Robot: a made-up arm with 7 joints.
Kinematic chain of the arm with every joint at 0, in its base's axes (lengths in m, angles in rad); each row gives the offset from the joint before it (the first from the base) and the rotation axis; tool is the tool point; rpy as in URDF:
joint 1: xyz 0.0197 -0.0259 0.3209 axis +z
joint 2: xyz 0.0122 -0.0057 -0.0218 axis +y
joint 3: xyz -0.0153 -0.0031 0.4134 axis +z
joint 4: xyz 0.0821 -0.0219 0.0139 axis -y
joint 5: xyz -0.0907 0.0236 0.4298 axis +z
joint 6: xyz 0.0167 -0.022 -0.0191 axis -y
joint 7: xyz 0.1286 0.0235 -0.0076 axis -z
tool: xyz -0.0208 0.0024 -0.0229 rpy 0 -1.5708 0
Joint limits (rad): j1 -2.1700..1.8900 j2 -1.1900..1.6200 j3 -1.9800..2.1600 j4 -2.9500..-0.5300 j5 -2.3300..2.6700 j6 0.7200..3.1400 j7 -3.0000..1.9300
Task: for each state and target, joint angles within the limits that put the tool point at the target. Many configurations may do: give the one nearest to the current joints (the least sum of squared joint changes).
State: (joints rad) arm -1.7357 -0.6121 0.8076 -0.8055 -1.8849 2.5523 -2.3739
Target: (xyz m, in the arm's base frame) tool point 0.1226 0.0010 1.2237
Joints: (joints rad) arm -1.6828 -0.5116 0.0853 -0.8669 -1.9143 2.4143 -2.3594
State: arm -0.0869 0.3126 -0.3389 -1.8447 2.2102 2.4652 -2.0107
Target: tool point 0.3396 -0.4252 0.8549
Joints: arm -0.2437 -0.2133 -0.4461 -1.5731 2.1785 2.5027 -2.0038
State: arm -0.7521 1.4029 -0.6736 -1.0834 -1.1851 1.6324 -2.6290
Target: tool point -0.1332 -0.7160 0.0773
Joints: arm -0.9127 1.2999 -0.8974 -1.8093 -1.0923 1.4372 -2.6333
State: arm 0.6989 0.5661 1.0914 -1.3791 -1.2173 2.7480 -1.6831
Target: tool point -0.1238 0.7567 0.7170
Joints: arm 1.1197 0.7773 1.1039 -1.2010 -1.1639 2.5639 -1.7261
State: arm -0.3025 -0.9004 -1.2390 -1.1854 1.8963 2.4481 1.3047
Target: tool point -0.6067 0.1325 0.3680
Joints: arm -1.2489 -0.9349 -1.6611 -1.9061 2.0847 2.9048 1.3041
